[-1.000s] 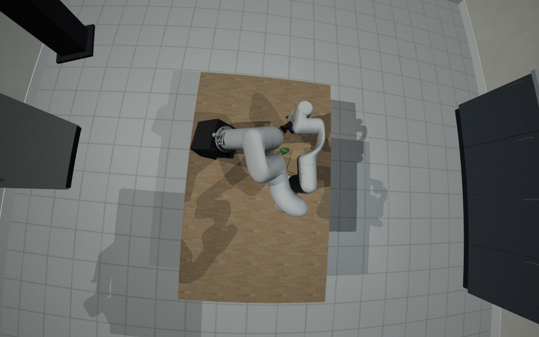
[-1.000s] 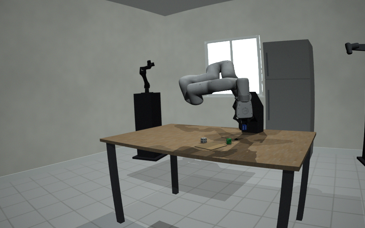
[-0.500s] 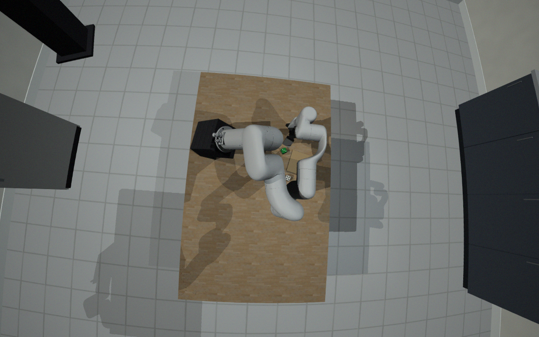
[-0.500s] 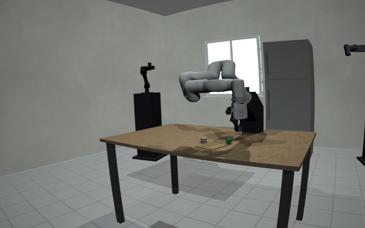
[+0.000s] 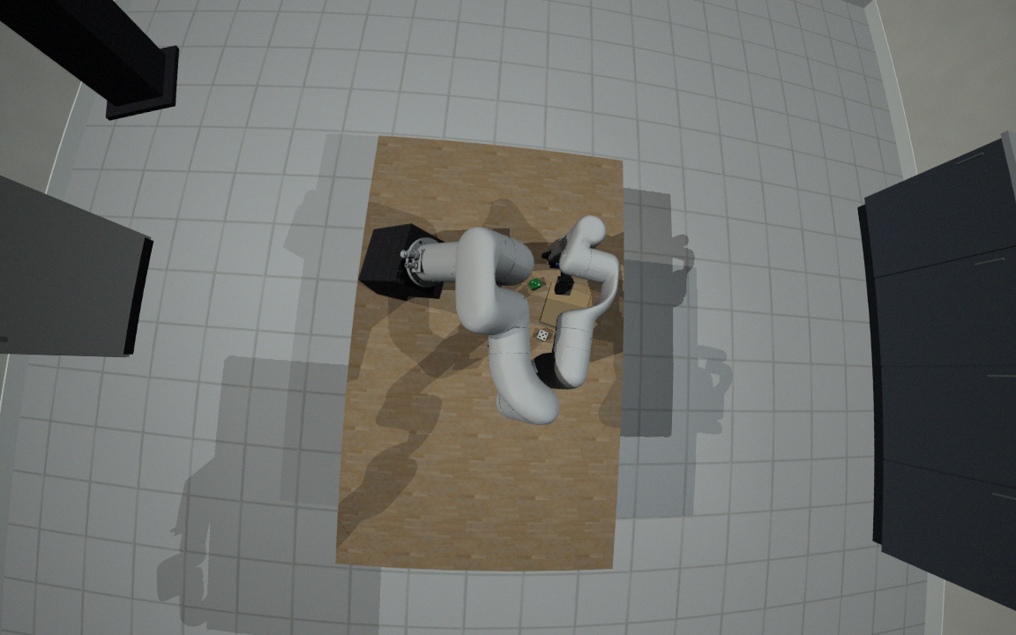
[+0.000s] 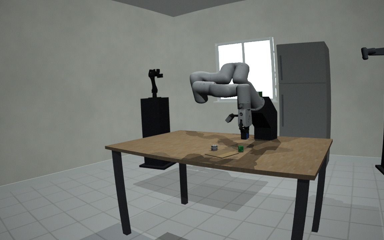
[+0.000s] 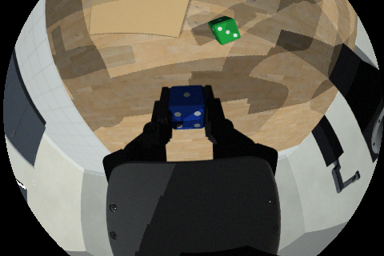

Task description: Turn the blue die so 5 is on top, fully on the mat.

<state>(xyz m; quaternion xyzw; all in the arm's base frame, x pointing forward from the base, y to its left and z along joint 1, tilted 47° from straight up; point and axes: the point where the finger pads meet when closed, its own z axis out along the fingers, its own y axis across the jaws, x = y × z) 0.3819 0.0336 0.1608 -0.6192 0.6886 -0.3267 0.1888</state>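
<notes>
The tan mat is 2 cm ahead of my hand, 13 cm to the right of it and 11 cm below it. From my hand the other things lie so: white die: 7 cm behind, 21 cm to the right, 9 cm below; then green die: 7 cm behind, 4 cm to the right, 9 cm below; then blue die: 1 cm below.
</notes>
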